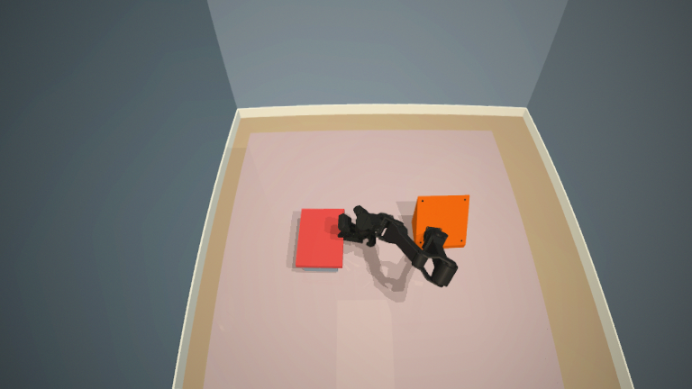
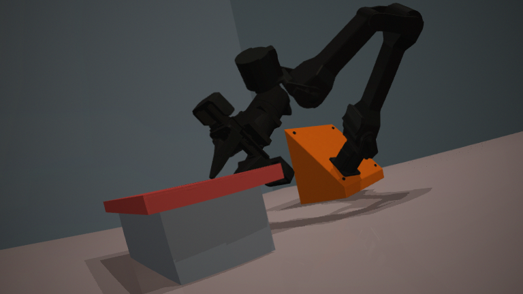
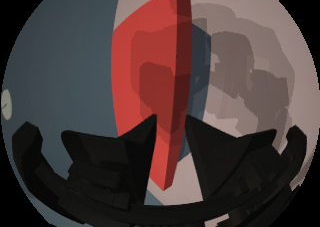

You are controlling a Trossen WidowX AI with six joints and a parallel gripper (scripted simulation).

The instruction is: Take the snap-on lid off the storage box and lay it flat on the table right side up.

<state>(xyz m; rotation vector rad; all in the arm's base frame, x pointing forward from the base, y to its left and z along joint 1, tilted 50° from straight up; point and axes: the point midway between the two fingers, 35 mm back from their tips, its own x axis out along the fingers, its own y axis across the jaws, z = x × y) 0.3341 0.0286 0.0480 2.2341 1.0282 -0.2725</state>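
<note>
Now: gripper tip 7 cm short of the red lid and 1 cm to the right of it. From my gripper tip the other things lie so: grey storage box 8 cm ahead, 1 cm to the left, 5 cm below.
</note>
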